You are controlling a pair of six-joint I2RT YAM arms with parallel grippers.
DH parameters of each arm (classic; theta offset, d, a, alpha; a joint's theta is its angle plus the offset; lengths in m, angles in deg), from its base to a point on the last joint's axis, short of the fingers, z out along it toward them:
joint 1: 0 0.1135 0.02 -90
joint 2: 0 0 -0.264 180
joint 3: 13.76 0 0.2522 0
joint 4: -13.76 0 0.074 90
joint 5: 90 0 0 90
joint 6: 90 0.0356 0 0
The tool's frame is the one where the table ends.
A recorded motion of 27 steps. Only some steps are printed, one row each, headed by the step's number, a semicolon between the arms.
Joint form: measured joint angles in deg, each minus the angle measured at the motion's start. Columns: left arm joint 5, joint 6, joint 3, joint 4, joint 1, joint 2; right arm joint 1, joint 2, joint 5, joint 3, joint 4, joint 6.
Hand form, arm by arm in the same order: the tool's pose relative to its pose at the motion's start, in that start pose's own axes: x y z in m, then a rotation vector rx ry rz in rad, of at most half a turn. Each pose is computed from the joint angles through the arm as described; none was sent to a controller.
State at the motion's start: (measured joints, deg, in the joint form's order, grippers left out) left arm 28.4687 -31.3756 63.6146 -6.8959 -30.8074 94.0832; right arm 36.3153 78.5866 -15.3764 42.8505 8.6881 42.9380
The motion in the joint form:
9: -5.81 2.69 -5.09 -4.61 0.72 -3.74; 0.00 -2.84 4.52 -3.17 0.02 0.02
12: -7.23 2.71 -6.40 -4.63 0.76 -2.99; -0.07 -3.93 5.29 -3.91 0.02 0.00
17: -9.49 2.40 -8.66 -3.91 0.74 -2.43; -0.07 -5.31 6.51 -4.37 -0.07 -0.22
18: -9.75 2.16 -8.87 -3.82 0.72 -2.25; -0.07 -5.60 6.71 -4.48 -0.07 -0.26
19: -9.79 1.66 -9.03 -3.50 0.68 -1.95; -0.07 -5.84 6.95 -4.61 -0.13 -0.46
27: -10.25 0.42 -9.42 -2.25 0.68 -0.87; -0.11 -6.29 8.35 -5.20 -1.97 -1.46
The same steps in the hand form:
9: 0.0219 0.0150 -0.0132 -0.1412 0.0227 -0.0054; 0.0075 -0.0072 -0.0097 0.0613 -0.0499 0.0016
12: 0.0290 0.0234 -0.0089 -0.1796 0.0391 -0.0198; 0.0085 -0.0079 -0.0135 0.0678 -0.0642 0.0004
17: 0.0395 0.0339 -0.0048 -0.2308 0.0494 -0.0376; 0.0080 -0.0066 -0.0185 0.0740 -0.0890 -0.0065
18: 0.0407 0.0353 -0.0039 -0.2371 0.0511 -0.0433; 0.0079 -0.0063 -0.0195 0.0745 -0.0936 -0.0078
19: 0.0416 0.0365 -0.0024 -0.2387 0.0521 -0.0525; 0.0081 -0.0064 -0.0203 0.0771 -0.0969 -0.0114
27: 0.0434 0.0410 0.0023 -0.2481 0.0487 -0.0749; 0.0119 -0.0108 -0.0219 0.1192 -0.0880 -0.0216

